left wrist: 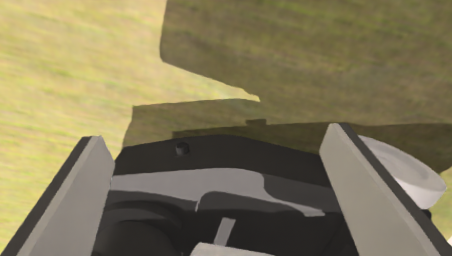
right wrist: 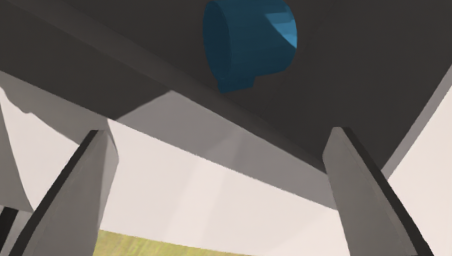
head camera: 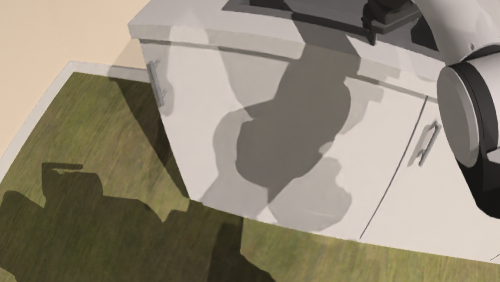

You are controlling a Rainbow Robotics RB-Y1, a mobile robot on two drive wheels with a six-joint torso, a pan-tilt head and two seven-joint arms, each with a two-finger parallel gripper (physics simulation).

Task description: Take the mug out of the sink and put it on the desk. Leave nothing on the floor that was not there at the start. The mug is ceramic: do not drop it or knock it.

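Places are measured from the robot's base along level axes (x ahead, y left, z up), in centimetres.
Pixels of known places: left gripper, between the fingertips: (left wrist: 218,143); right gripper, between the fingertips: (right wrist: 220,143) (head camera: 393,30).
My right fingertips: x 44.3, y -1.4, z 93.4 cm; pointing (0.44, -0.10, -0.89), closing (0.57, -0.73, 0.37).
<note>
Behind a point stands the place of what it marks.
The blue mug (right wrist: 252,40) {y -6.3, x 51.9, z 80.1 cm} lies on its side in the dark sink (right wrist: 225,142) (head camera: 265,11), near the top middle of the right wrist view. Its mouth faces left and its handle points down in the picture. The mug does not show in the head view. My right gripper (right wrist: 220,143) {y -1.4, x 44.3, z 93.4 cm} (head camera: 394,30) {y -1.4, x 44.3, z 93.4 cm} is open and empty, over the sink's edge area; the mug shows beyond its fingertips, apart from them. My left gripper (left wrist: 218,143) {y 41.3, x -40.9, z 43.2 cm} is open and empty above the floor and the robot's dark base.
The white counter (head camera: 190,15) {y 36.2, x 38.6, z 91.1 cm} surrounds the sink, with cabinet doors (head camera: 385,200) {y -11.8, x 38.7, z 44.9 cm} and handles below. The sink's side wall runs at the right of the right wrist view. The green-brown floor (head camera: 115,115) {y 112.7, x 70.0, z 0.1 cm} and a beige wall (head camera: 45,30) {y 170.5, x 85.6, z 41.3 cm} lie at the left. The robot's dark base (left wrist: 220,150) {y 21.8, x -35.5, z 11.0 cm} shows below the left gripper.
</note>
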